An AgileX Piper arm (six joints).
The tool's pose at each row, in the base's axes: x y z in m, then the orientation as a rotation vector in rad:
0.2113, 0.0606, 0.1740, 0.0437, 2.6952, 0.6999
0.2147, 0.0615, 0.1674, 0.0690, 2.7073, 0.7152
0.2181, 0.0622, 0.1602, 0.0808, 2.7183, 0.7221
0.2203, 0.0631, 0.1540, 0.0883, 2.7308, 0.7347
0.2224, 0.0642, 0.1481, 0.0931, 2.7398, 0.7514
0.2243, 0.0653, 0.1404, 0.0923, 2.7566, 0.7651
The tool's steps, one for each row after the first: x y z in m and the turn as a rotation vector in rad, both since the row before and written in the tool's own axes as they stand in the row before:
-0.0009, -0.0026, 0.0070, -0.0048, 0.0109, 0.0223
-0.0009, -0.0030, 0.0073, -0.0010, 0.0102, 0.0114
-0.0001, -0.0023, 0.0062, -0.0049, 0.0137, 0.0097
-0.0002, -0.0020, 0.0060, -0.0086, 0.0118, 0.0079
0.0004, -0.0030, 0.0074, -0.0055, 0.0193, 0.0052

